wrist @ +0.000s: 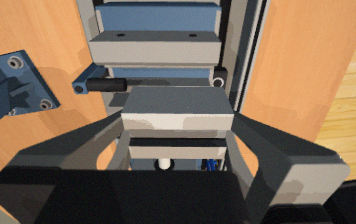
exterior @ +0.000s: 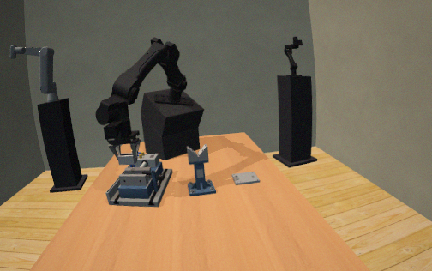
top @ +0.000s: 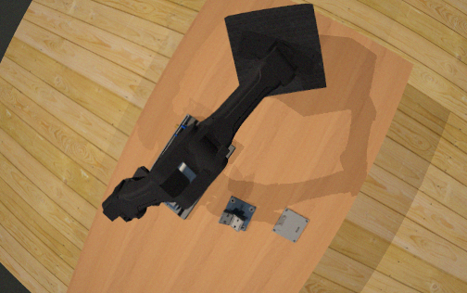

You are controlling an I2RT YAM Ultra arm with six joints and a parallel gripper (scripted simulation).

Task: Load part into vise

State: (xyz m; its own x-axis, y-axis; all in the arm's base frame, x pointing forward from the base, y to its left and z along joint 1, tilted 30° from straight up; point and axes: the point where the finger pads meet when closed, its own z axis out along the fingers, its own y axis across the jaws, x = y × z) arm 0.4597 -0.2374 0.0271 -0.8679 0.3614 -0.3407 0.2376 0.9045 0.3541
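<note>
Right now the part is 1 cm above my hand. Round my hand: black rod (6 cm to the left, 5 cm below, 2 cm ahead); moving jaw (6 cm below, 3 cm to the left, 3 cm behind); fixed jaw (6 cm below, 3 cm ahead, 1 cm to the left).
</note>
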